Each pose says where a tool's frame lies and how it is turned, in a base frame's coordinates. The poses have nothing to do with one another.
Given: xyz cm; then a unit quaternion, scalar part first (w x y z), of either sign.
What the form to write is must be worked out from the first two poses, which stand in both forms.
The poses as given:
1: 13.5 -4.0 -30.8 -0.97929 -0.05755 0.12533 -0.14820
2: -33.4 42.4 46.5 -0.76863 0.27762 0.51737 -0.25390
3: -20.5 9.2 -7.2 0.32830 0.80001 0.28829 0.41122
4: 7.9 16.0 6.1 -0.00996 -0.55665 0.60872 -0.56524
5: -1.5 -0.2 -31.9 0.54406 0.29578 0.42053 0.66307
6: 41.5 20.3 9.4 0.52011 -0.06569 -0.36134 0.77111
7: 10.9 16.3 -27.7 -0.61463 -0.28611 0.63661 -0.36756
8: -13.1 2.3 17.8 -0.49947 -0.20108 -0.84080 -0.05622
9: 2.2 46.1 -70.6 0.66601 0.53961 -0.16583 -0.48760
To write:
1: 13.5 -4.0 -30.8 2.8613 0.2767 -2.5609
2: -33.4 42.4 46.5 -2.3301 1.2551 2.9681
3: -20.5 9.2 -7.2 2.1220 2.0334 -0.3279
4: 7.9 16.0 6.1 -2.3292 1.9399 -0.8477
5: -1.5 -0.2 -31.9 1.4966 1.0800 0.2707
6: 41.5 20.3 9.4 -1.9844 0.7521 -2.3440
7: 10.9 16.3 -27.7 -3.0250 1.5451 -2.1803
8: -13.1 2.3 17.8 0.3468 2.0883 -0.1227
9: 2.2 46.1 -70.6 1.2370 1.1997 -2.5009
